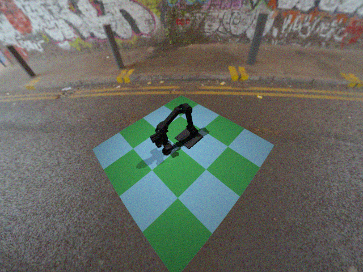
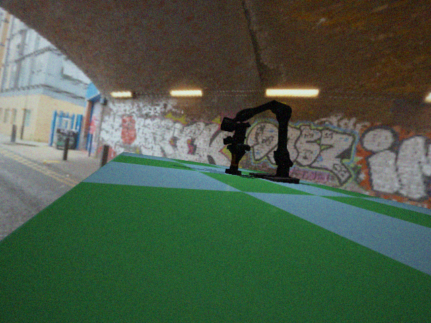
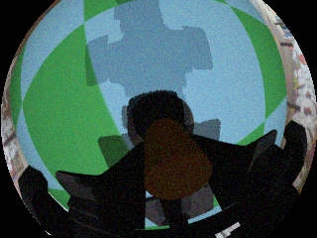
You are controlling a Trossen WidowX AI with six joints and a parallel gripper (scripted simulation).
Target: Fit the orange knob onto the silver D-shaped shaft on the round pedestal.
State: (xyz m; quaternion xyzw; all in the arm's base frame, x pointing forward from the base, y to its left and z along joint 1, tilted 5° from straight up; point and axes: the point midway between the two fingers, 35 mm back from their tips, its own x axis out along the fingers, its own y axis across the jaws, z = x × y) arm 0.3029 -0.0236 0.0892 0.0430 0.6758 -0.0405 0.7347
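My gripper tip is 2 cm above the dark round pedestal. From my gripper tip the other things lie so: orange knob (3 cm above).
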